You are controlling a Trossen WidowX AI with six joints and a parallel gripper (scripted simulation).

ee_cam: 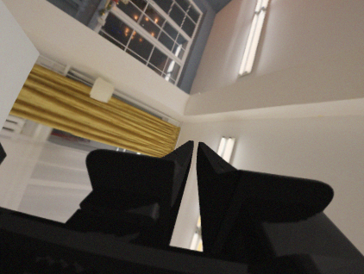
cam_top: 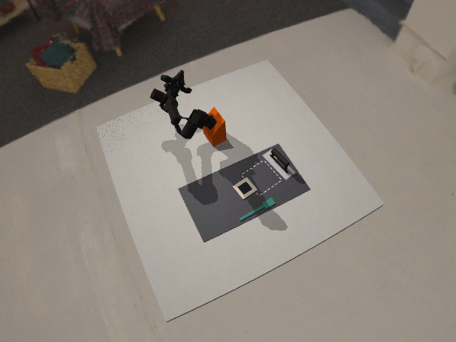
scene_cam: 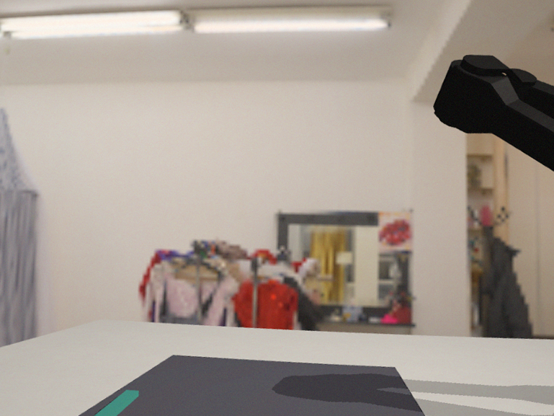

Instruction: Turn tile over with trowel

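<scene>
My gripper tip is 630 mm short of the tan square tile, 360 mm above it and 10 mm to the right of it. Also, from my gripper tip: teal trowel (770 mm ahead, 360 mm below, 20 mm to the left); then dark mat (640 mm ahead, 390 mm below).
</scene>
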